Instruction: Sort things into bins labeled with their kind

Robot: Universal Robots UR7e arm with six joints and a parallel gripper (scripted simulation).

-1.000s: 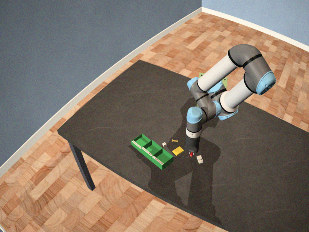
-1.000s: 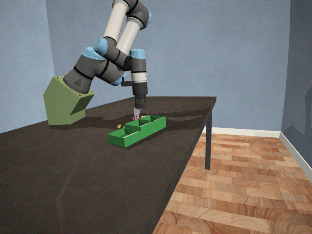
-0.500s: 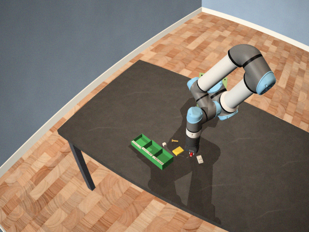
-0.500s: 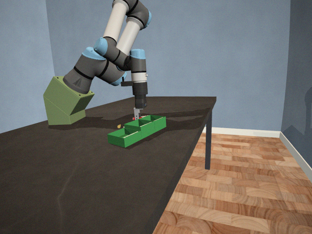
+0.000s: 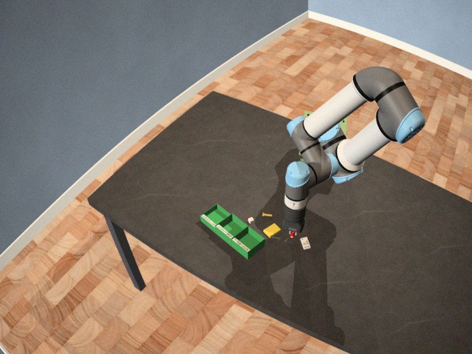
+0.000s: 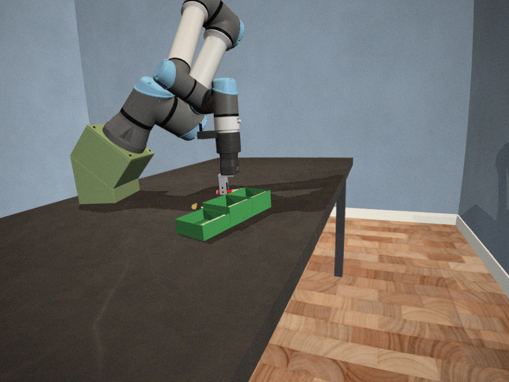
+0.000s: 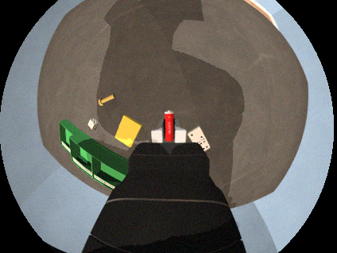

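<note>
My gripper is now 1 cm short of the white domino, 6 cm to the right of it and 2 cm above it. Round my hand: flat yellow block (4 cm ahead, 7 cm to the right, 2 cm below); brass bolt (14 cm to the right, 2 cm below); red battery (1 cm below).
</note>
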